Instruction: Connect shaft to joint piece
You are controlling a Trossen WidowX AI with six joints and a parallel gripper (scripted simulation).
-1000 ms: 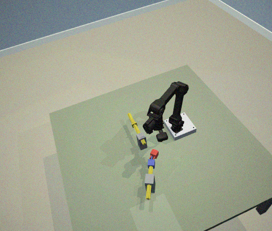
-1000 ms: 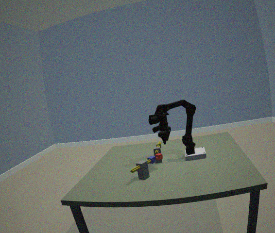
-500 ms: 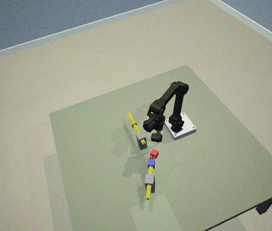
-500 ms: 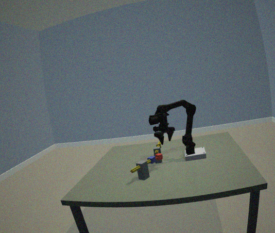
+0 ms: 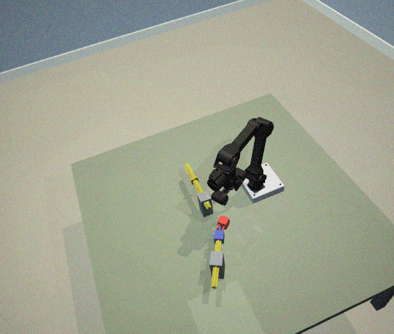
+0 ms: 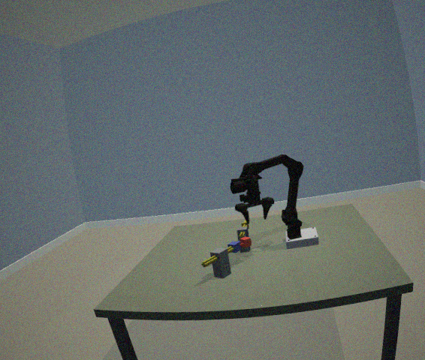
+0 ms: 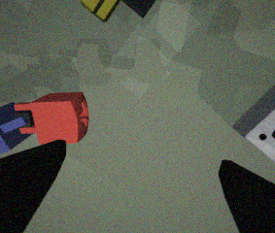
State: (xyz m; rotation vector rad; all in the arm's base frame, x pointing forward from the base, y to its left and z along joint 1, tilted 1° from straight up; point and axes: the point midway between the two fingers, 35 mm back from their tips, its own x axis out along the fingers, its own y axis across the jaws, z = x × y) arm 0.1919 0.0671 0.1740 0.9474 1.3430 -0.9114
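Now: gripper tip 8 cm above the red joint piece, 7 cm short of it and 4 cm to the right of it.
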